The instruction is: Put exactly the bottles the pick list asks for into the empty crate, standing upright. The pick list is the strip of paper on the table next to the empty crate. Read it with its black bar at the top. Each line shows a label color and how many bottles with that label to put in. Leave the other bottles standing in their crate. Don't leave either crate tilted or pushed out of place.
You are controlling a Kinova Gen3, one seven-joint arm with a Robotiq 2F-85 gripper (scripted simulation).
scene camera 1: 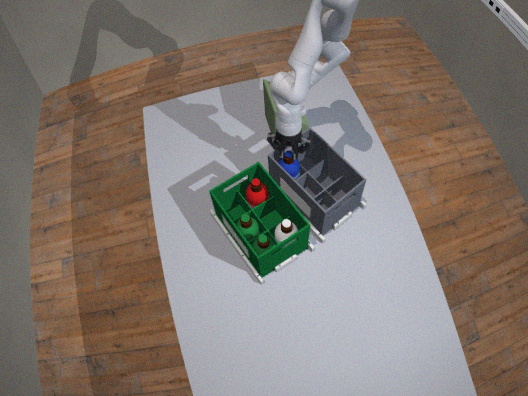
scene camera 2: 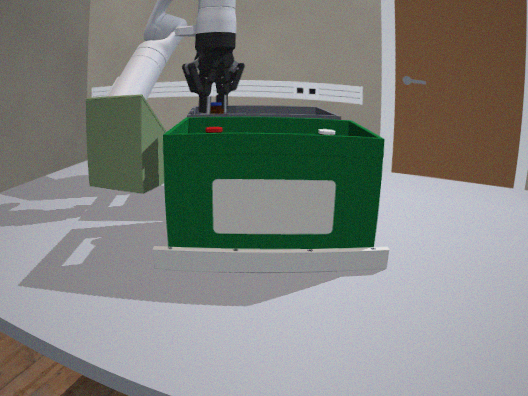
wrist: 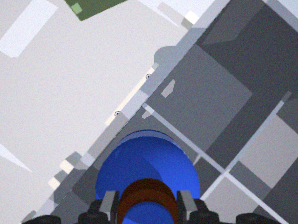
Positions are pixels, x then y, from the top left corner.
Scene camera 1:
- green crate: 232, 204
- grey crate: 322, 212
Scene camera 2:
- gripper: 213, 115
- grey crate: 233, 110
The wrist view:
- gripper: 147, 207
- grey crate: 224, 92
